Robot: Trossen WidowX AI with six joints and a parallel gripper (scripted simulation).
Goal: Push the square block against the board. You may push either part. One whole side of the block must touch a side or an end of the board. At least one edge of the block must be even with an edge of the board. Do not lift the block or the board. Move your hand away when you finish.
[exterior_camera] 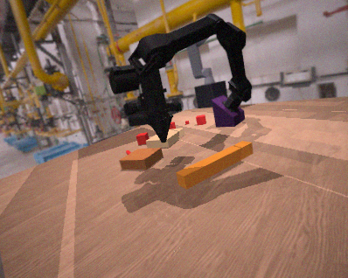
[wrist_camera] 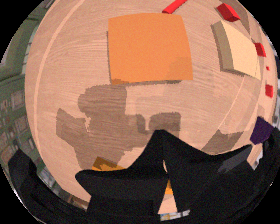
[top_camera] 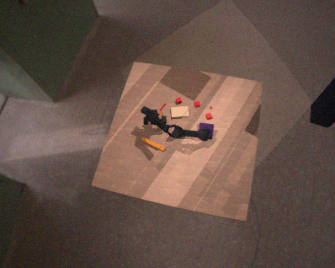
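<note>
Now: gripper tip 3 cm short of the square block, 9 cm to the left of it and 5 cm above it. From my gripper tip the other things lie so: red stick 1 cm ahead, 20 cm to the right, 6 cm below; then flat cream block 15 cm behind, 19 cm to the right, 5 cm below; then orange board 3 cm behind, 16 cm to the left, 5 cm below.
</note>
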